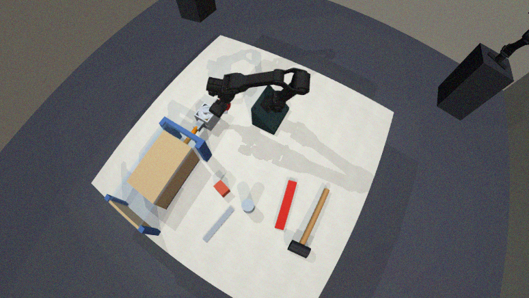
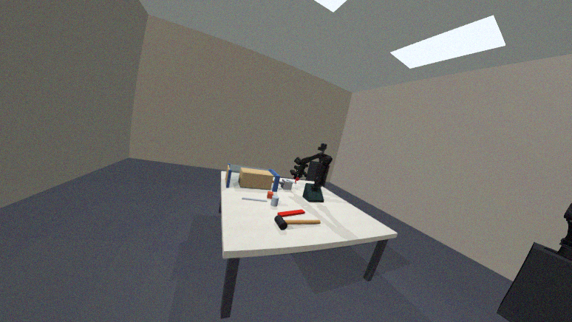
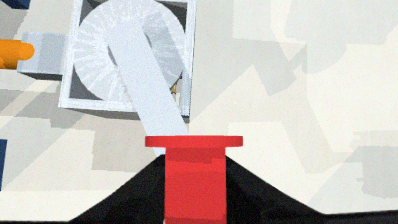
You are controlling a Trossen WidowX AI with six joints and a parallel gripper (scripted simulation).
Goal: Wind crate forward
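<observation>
Now: gripper tip 30 mm above the winch handle, 20 mm to the left of it and 20 mm short of it. Round my gripper tip: grey winch 100 mm below, 80 mm to the right, 30 mm ahead; blue frame post 210 mm ahead, 80 mm to the right, 30 mm below; red knob 20 mm to the left.
</observation>
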